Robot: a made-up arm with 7 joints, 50 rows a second.
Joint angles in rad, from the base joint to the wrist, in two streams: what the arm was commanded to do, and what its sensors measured. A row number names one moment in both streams.
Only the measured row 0 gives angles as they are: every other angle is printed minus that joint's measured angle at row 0.
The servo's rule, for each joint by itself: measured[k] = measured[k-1] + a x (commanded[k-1-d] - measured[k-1]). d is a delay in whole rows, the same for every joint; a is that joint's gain. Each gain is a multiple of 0.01, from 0.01 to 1. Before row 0 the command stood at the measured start. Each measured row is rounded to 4 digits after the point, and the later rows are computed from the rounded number. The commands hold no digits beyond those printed.
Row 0, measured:
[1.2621, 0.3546, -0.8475, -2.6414, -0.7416, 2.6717, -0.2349]
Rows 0 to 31, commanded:
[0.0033, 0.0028, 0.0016, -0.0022, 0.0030, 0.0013, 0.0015]
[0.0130, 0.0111, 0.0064, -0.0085, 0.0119, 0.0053, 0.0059]
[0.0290, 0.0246, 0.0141, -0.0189, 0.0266, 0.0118, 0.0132]
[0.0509, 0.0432, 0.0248, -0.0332, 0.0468, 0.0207, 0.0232]
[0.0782, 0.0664, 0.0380, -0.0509, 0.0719, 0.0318, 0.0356]
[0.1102, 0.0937, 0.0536, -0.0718, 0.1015, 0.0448, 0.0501]
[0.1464, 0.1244, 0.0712, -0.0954, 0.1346, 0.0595, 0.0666]
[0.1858, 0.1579, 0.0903, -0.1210, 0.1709, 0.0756, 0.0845]
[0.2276, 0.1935, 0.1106, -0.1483, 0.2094, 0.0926, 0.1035]
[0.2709, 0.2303, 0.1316, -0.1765, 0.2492, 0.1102, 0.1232]
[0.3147, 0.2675, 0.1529, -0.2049, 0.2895, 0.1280, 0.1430]
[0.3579, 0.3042, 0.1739, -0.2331, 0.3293, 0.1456, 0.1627]
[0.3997, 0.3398, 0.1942, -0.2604, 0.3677, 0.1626, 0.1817]
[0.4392, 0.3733, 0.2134, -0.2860, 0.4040, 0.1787, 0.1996]
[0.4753, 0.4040, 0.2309, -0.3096, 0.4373, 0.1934, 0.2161]
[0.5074, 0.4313, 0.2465, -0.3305, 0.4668, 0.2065, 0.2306]
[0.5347, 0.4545, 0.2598, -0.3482, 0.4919, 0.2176, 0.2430]
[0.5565, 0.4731, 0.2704, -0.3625, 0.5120, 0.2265, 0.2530]
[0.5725, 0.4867, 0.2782, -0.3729, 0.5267, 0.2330, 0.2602]
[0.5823, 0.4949, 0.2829, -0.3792, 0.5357, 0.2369, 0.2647]
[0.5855, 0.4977, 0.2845, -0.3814, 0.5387, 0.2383, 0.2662]
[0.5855, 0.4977, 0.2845, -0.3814, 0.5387, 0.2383, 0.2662]
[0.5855, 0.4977, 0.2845, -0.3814, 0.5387, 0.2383, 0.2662]
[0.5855, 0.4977, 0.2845, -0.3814, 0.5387, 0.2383, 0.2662]
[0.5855, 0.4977, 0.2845, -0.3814, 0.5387, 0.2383, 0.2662]
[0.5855, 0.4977, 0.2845, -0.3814, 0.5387, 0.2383, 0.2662]
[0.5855, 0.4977, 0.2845, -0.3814, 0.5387, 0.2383, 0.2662]
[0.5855, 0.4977, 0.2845, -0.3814, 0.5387, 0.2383, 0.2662]
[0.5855, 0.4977, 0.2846, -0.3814, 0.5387, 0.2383, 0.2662]
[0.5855, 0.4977, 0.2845, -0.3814, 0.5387, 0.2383, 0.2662]
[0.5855, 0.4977, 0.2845, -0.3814, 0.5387, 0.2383, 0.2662]
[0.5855, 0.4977, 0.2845, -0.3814, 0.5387, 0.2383, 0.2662]
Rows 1 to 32, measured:
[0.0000, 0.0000, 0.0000, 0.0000, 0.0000, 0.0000, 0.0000]
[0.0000, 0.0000, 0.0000, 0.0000, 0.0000, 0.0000, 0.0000]
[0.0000, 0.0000, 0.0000, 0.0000, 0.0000, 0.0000, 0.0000]
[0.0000, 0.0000, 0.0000, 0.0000, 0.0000, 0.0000, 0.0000]
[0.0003, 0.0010, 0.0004, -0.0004, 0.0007, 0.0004, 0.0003]
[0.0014, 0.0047, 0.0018, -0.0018, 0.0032, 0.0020, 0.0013]
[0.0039, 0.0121, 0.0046, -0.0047, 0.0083, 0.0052, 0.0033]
[0.0081, 0.0236, 0.0092, -0.0095, 0.0168, 0.0103, 0.0067]
[0.0144, 0.0394, 0.0158, -0.0165, 0.0289, 0.0174, 0.0116]
[0.0230, 0.0595, 0.0245, -0.0259, 0.0449, 0.0264, 0.0181]
[0.0341, 0.0835, 0.0352, -0.0377, 0.0646, 0.0373, 0.0263]
[0.0478, 0.1110, 0.0479, -0.0519, 0.0880, 0.0499, 0.0362]
[0.0640, 0.1415, 0.0623, -0.0683, 0.1147, 0.0640, 0.0476]
[0.0826, 0.1744, 0.0782, -0.0867, 0.1443, 0.0792, 0.0605]
[0.1035, 0.2088, 0.0954, -0.1068, 0.1762, 0.0953, 0.0745]
[0.1264, 0.2441, 0.1135, -0.1283, 0.2099, 0.1119, 0.0895]
[0.1510, 0.2795, 0.1321, -0.1508, 0.2446, 0.1286, 0.1052]
[0.1769, 0.3142, 0.1508, -0.1738, 0.2797, 0.1451, 0.1212]
[0.2038, 0.3474, 0.1692, -0.1969, 0.3144, 0.1610, 0.1373]
[0.2311, 0.3784, 0.1870, -0.2196, 0.3479, 0.1760, 0.1532]
[0.2584, 0.4066, 0.2037, -0.2415, 0.3796, 0.1897, 0.1685]
[0.2852, 0.4312, 0.2190, -0.2621, 0.4087, 0.2018, 0.1829]
[0.3111, 0.4517, 0.2326, -0.2809, 0.4347, 0.2121, 0.1960]
[0.3355, 0.4677, 0.2442, -0.2976, 0.4569, 0.2203, 0.2077]
[0.3580, 0.4788, 0.2535, -0.3118, 0.4749, 0.2262, 0.2176]
[0.3785, 0.4858, 0.2606, -0.3236, 0.4889, 0.2302, 0.2259]
[0.3971, 0.4902, 0.2661, -0.3334, 0.4999, 0.2329, 0.2328]
[0.4141, 0.4930, 0.2703, -0.3416, 0.5084, 0.2347, 0.2385]
[0.4295, 0.4947, 0.2736, -0.3484, 0.5151, 0.2359, 0.2432]
[0.4435, 0.4958, 0.2761, -0.3540, 0.5203, 0.2367, 0.2471]
[0.4563, 0.4965, 0.2780, -0.3587, 0.5243, 0.2372, 0.2503]
[0.4679, 0.4969, 0.2795, -0.3626, 0.5275, 0.2376, 0.2530]
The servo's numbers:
d 4
a 0.09 0.37 0.23 0.17 0.22 0.33 0.17

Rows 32 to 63, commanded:
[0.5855, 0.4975, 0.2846, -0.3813, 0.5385, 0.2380, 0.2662]
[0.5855, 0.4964, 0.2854, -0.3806, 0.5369, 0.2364, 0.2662]
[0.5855, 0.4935, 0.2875, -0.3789, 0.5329, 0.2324, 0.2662]
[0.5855, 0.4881, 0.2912, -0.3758, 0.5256, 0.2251, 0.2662]
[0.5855, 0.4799, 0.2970, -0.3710, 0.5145, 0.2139, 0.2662]
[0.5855, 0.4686, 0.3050, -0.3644, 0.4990, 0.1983, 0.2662]
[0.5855, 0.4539, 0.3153, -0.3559, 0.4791, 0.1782, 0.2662]
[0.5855, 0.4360, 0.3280, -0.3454, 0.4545, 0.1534, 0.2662]
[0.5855, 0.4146, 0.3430, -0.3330, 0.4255, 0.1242, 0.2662]
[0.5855, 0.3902, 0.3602, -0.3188, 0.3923, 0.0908, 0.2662]
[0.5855, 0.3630, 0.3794, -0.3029, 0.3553, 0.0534, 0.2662]
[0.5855, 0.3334, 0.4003, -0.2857, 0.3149, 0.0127, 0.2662]
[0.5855, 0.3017, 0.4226, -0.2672, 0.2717, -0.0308, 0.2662]
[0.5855, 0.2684, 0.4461, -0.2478, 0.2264, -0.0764, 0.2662]
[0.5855, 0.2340, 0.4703, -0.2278, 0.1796, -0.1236, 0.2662]
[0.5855, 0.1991, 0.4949, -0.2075, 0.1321, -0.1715, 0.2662]
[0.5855, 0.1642, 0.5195, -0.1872, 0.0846, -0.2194, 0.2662]
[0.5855, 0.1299, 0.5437, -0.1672, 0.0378, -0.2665, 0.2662]
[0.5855, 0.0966, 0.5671, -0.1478, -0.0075, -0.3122, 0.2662]
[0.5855, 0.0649, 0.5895, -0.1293, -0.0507, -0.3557, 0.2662]
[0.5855, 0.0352, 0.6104, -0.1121, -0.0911, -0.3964, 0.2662]
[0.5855, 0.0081, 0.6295, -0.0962, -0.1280, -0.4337, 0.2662]
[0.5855, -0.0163, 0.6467, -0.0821, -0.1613, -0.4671, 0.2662]
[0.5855, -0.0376, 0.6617, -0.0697, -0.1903, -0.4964, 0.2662]
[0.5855, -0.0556, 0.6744, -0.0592, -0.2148, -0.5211, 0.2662]
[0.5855, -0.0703, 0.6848, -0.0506, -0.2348, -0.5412, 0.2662]
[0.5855, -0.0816, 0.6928, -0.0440, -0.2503, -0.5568, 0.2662]
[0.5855, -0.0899, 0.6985, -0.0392, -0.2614, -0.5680, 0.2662]
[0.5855, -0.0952, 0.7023, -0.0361, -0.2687, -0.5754, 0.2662]
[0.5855, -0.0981, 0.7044, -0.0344, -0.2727, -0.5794, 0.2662]
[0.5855, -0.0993, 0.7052, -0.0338, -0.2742, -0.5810, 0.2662]
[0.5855, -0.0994, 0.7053, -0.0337, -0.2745, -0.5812, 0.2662]
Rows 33 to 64, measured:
[0.4785, 0.4972, 0.2807, -0.3658, 0.5300, 0.2378, 0.2552]
[0.4881, 0.4974, 0.2816, -0.3685, 0.5319, 0.2380, 0.2571]
[0.4969, 0.4975, 0.2823, -0.3707, 0.5334, 0.2381, 0.2586]
[0.5049, 0.4976, 0.2828, -0.3725, 0.5346, 0.2382, 0.2599]
[0.5122, 0.4976, 0.2832, -0.3740, 0.5355, 0.2381, 0.2610]
[0.5188, 0.4972, 0.2837, -0.3751, 0.5358, 0.2375, 0.2619]
[0.5248, 0.4958, 0.2846, -0.3757, 0.5352, 0.2358, 0.2626]
[0.5303, 0.4930, 0.2861, -0.3757, 0.5331, 0.2323, 0.2632]
[0.5353, 0.4882, 0.2886, -0.3749, 0.5290, 0.2262, 0.2637]
[0.5398, 0.4809, 0.2924, -0.3731, 0.5224, 0.2170, 0.2641]
[0.5439, 0.4709, 0.2977, -0.3702, 0.5129, 0.2042, 0.2645]
[0.5476, 0.4580, 0.3047, -0.3660, 0.5001, 0.1874, 0.2648]
[0.5510, 0.4419, 0.3135, -0.3604, 0.4837, 0.1665, 0.2650]
[0.5541, 0.4228, 0.3242, -0.3533, 0.4636, 0.1415, 0.2652]
[0.5569, 0.4007, 0.3369, -0.3447, 0.4398, 0.1124, 0.2654]
[0.5595, 0.3758, 0.3515, -0.3347, 0.4123, 0.0795, 0.2655]
[0.5618, 0.3484, 0.3679, -0.3232, 0.3814, 0.0431, 0.2656]
[0.5639, 0.3188, 0.3859, -0.3104, 0.3473, 0.0037, 0.2657]
[0.5658, 0.2874, 0.4053, -0.2964, 0.3104, -0.0383, 0.2658]
[0.5676, 0.2547, 0.4259, -0.2813, 0.2712, -0.0823, 0.2659]
[0.5692, 0.2212, 0.4474, -0.2653, 0.2301, -0.1275, 0.2660]
[0.5707, 0.1874, 0.4695, -0.2486, 0.1878, -0.1734, 0.2660]
[0.5720, 0.1538, 0.4919, -0.2315, 0.1448, -0.2192, 0.2660]
[0.5732, 0.1209, 0.5143, -0.2141, 0.1018, -0.2642, 0.2660]
[0.5743, 0.0892, 0.5364, -0.1968, 0.0594, -0.3078, 0.2660]
[0.5753, 0.0592, 0.5578, -0.1797, 0.0182, -0.3493, 0.2660]
[0.5762, 0.0313, 0.5782, -0.1631, -0.0213, -0.3882, 0.2660]
[0.5770, 0.0058, 0.5974, -0.1472, -0.0585, -0.4239, 0.2660]
[0.5778, -0.0169, 0.6151, -0.1322, -0.0929, -0.4560, 0.2660]
[0.5785, -0.0367, 0.6311, -0.1183, -0.1241, -0.4841, 0.2660]
[0.5791, -0.0533, 0.6453, -0.1057, -0.1519, -0.5081, 0.2660]
[0.5797, -0.0668, 0.6575, -0.0944, -0.1760, -0.5279, 0.2660]

